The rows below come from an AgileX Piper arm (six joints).
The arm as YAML. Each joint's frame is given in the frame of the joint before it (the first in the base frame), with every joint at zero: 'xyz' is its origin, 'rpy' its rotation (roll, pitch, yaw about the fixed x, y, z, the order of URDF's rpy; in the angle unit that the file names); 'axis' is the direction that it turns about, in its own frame. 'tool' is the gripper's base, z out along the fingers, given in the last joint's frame.
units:
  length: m
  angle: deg
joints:
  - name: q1
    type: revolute
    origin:
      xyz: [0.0, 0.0, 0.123]
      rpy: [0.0, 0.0, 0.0]
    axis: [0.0, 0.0, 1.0]
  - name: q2
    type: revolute
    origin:
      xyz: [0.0, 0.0, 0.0]
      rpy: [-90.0, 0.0, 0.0]
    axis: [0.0, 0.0, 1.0]
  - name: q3
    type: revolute
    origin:
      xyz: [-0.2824, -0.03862, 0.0]
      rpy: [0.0, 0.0, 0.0]
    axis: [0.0, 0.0, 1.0]
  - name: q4
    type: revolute
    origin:
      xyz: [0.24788, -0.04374, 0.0]
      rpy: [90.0, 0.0, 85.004]
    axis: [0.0, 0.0, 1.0]
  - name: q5
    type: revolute
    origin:
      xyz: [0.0, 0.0, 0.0]
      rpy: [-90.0, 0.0, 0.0]
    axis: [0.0, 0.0, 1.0]
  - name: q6
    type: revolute
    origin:
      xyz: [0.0, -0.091, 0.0]
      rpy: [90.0, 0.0, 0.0]
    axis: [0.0, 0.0, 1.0]
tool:
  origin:
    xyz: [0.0, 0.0, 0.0]
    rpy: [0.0, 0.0, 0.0]
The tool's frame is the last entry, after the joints.
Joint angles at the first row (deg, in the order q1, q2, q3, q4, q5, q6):
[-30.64 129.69 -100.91 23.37 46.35 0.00]
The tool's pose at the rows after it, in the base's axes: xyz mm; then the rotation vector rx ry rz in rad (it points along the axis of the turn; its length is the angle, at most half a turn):
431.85, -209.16, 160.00, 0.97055, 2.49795, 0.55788
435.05, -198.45, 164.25, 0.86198, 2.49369, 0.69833
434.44, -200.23, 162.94, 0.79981, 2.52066, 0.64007
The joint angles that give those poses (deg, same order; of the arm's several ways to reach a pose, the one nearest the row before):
[-30.64 129.76 -101.46 34.32 51.42 -6.37]
[-30.43 129.83 -101.56 41.42 54.86 -13.31]
[-30.36 129.83 -101.59 39.37 54.16 -15.27]

